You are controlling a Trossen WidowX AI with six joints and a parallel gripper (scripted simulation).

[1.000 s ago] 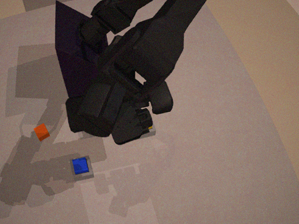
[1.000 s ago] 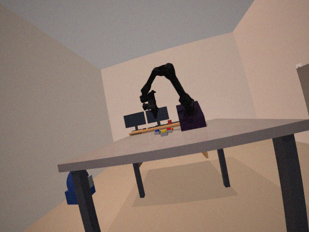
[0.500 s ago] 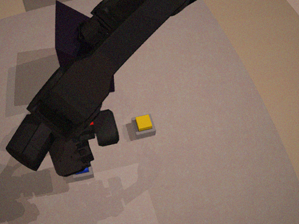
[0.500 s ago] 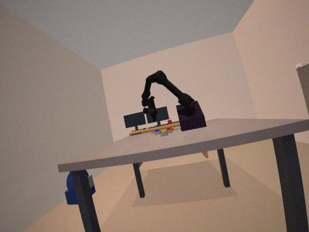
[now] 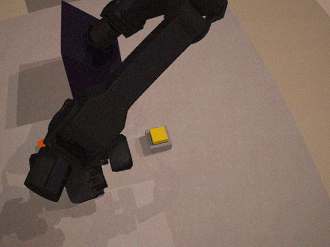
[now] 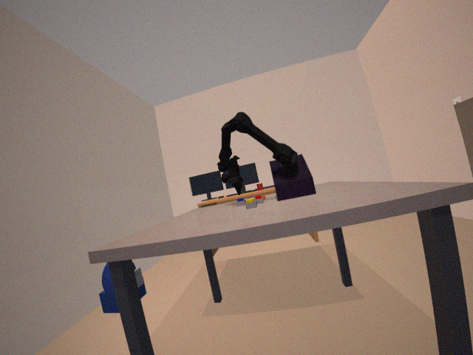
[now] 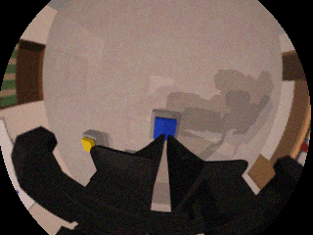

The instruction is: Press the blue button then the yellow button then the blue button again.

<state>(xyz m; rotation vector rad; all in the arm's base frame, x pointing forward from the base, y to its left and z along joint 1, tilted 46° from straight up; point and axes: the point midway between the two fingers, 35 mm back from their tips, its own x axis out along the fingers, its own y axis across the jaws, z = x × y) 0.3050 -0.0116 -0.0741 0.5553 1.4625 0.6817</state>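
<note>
Now: gripper tip 30 mm above the blue button. Also, from my gripper tip: yellow button (90 mm behind, 170 mm to the left, 30 mm below); orange block (110 mm behind, 90 mm to the right, 50 mm below); red button (110 mm behind, 50 mm to the left, 30 mm below).
</note>
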